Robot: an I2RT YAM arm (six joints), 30 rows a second.
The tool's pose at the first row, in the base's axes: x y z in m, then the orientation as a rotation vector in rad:
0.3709, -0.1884, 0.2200, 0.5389, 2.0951, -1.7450
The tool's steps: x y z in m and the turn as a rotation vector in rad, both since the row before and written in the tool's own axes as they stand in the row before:
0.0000, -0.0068, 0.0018, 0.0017, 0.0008, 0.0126
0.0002, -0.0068, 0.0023, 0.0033, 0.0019, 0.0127
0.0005, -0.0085, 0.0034, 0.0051, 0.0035, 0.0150
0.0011, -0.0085, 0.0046, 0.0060, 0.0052, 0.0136
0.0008, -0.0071, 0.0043, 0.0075, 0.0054, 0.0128
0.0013, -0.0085, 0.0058, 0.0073, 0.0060, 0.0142
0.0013, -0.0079, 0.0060, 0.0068, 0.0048, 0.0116
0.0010, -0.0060, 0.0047, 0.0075, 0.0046, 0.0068
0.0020, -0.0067, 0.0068, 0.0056, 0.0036, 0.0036
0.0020, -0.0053, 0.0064, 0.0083, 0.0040, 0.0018
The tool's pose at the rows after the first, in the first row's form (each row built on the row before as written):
0.3675, -0.1913, 0.2255, 0.5522, 2.0865, -1.7401
0.3639, -0.1947, 0.2307, 0.5671, 2.0773, -1.7370
0.3591, -0.1994, 0.2370, 0.5861, 2.0663, -1.7347
0.3537, -0.2051, 0.2427, 0.6057, 2.0566, -1.7342
0.3492, -0.2103, 0.2474, 0.6251, 2.0463, -1.7357
0.3434, -0.2171, 0.2527, 0.6463, 2.0355, -1.7361
0.3378, -0.2239, 0.2574, 0.6637, 2.0259, -1.7373
0.3334, -0.2292, 0.2609, 0.6768, 2.0188, -1.7419
0.3277, -0.2365, 0.2641, 0.6854, 2.0146, -1.7461
0.3228, -0.2432, 0.2662, 0.6937, 2.0099, -1.7544

